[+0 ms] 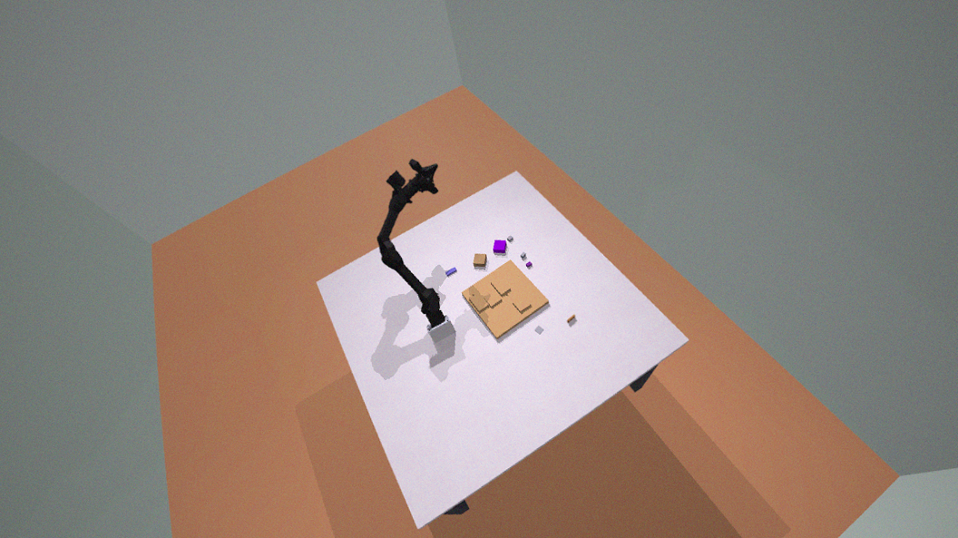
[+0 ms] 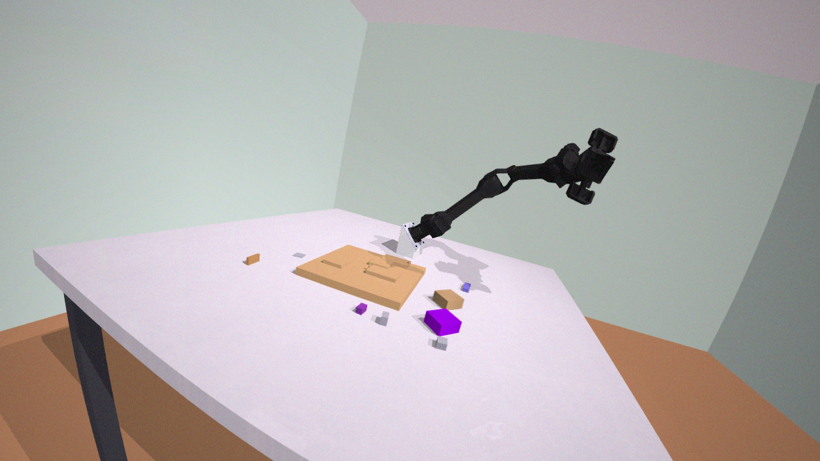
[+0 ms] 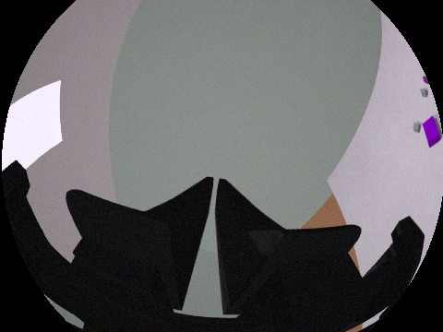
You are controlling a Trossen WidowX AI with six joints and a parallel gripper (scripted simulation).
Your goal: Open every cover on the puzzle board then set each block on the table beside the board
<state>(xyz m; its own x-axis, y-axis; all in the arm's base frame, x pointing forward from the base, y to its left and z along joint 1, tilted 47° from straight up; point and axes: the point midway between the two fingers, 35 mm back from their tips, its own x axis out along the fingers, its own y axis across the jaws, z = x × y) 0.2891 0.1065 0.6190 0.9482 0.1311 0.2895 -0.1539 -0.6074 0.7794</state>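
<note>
The grey tile lies 740 mm to the right of my gripper tip, 450 mm below it and 90 mm ahead of it. The rest, counted from my gripper tip: large purple block (440 mm below, 250 mm to the right, 140 mm ahead); then blue piece (440 mm below, 260 mm to the right, 140 mm behind); then brown box (440 mm below, 280 mm to the right, 10 mm ahead).
</note>
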